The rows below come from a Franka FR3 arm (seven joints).
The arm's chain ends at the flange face. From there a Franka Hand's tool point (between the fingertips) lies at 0.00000 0.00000 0.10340 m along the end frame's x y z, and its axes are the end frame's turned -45 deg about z.
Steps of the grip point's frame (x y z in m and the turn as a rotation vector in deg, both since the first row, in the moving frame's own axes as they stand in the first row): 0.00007, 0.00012, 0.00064, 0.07, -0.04, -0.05; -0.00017, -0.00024, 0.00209, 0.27, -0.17, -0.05; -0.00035, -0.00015, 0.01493, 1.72, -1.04, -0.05; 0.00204, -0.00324, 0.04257, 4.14, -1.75, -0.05; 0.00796, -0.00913, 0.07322, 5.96, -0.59, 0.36
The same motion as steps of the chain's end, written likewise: 0.00027, 0.00007, 0.00064, 0.02, -0.08, -0.05; 0.00027, 0.00008, 0.00209, 0.07, -0.31, -0.05; 0.00317, 0.00101, 0.01499, 0.48, -1.95, -0.05; 0.00666, -0.00069, 0.04289, 1.69, -4.16, -0.05; 0.00749, -0.00522, 0.07378, 3.80, -4.63, 0.36
